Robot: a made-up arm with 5 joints. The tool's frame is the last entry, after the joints.
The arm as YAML. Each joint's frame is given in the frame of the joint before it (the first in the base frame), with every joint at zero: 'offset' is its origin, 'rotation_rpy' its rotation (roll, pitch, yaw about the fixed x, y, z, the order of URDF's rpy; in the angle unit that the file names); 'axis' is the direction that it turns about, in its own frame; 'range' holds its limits. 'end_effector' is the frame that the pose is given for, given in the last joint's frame.
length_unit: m
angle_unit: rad
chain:
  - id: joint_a
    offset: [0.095, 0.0, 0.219]
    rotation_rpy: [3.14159, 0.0, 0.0]
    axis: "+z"
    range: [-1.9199, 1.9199]
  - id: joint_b
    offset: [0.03, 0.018, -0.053]
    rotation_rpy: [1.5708, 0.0, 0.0]
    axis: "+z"
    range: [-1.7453, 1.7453]
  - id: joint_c
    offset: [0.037, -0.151, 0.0]
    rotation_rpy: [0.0, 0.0, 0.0]
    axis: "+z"
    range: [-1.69, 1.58]
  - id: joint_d
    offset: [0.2, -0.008, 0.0]
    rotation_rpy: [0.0, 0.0, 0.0]
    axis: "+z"
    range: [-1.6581, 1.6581]
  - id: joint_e
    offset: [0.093, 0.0, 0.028]
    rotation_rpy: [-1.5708, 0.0, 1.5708]
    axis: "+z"
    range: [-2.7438, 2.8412]
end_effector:
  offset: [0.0, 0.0, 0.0]
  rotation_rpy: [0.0, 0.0, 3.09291]
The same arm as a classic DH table. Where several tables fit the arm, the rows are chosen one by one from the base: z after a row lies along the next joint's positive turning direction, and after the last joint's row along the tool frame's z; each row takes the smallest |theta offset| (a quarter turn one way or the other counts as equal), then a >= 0, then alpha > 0; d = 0 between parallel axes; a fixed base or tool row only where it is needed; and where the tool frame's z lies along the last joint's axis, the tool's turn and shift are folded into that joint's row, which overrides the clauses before.
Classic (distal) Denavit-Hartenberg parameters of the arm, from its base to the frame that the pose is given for. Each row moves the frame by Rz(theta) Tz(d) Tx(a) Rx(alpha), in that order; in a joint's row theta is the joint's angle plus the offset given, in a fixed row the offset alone. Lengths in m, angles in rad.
base (fixed): theta offset 0  d 0  a 0.095  alpha 3.1416
joint_a: theta offset 0  d -0.272  a 0.03  alpha 1.5708
joint_b: theta offset -1.3305  d 0  a 0.1555  alpha 0
joint_c: theta offset 1.2905  d 0  a 0.2002  alpha 0
joint_d: theta offset -1.5308  d 0.01  a 0  alpha 1.5708
joint_e: theta offset -0.0487  d -0.093  a 0  alpha 0
Joint limits (rad, base to tool): -1.9199..1.9199 -1.7453..1.7453 -1.69..1.58 -1.6581..1.6581 -2.7438..2.8412

